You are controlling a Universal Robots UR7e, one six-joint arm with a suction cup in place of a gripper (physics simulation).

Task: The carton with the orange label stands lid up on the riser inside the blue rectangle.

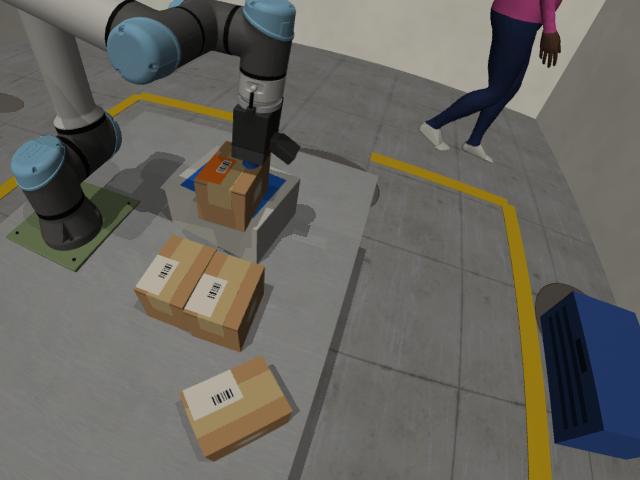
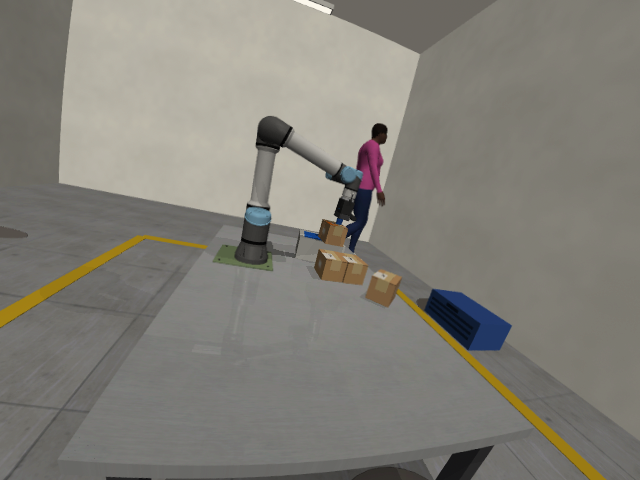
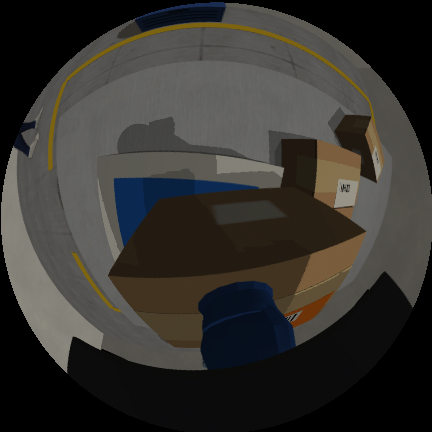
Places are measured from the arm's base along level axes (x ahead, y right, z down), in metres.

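Where they show: end effector, tool point: (image 1: 253, 168) (image 3: 226, 281); arm's base, origin of the base link: (image 1: 73, 227) (image 2: 251, 258).
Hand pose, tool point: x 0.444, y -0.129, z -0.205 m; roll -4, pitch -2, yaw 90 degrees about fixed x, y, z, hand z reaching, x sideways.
Things, the pixels of their top centre, and the offset from my tool point.
- carton with the orange label, middle of its top: (image 3: 263, 321) (image 1: 234, 164) (image 2: 334, 223) dx -0.033, dy +0.020, dz -0.015 m
- blue rectangle, middle of its top: (image 3: 180, 261) (image 1: 233, 182) (image 2: 321, 237) dx -0.063, dy -0.046, dz +0.090 m
- grey riser, middle of its top: (image 3: 180, 261) (image 1: 233, 182) (image 2: 321, 237) dx -0.063, dy -0.046, dz +0.090 m
The carton with the orange label (image 1: 230, 191) (image 2: 333, 232) (image 3: 225, 278) is lid up, its orange label (image 1: 214, 170) on top. My suction cup (image 1: 251, 164) (image 3: 241, 322) sits on its lid near the back edge and holds it. The carton is over the left part of the blue rectangle (image 1: 270, 187) (image 3: 132, 205) on the grey riser (image 1: 279, 216) (image 3: 160, 163). Its front reaches past the rectangle's near edge. I cannot tell whether it rests on the riser or hangs just above it.
Two white-label cartons (image 1: 172, 278) (image 1: 225, 305) stand side by side in front of the riser, a third (image 1: 234, 405) lies nearer. The arm's base (image 1: 62, 216) is to the left. A blue crate (image 1: 594, 371) lies on the floor at right. A person (image 1: 506, 67) (image 2: 370, 175) walks behind.
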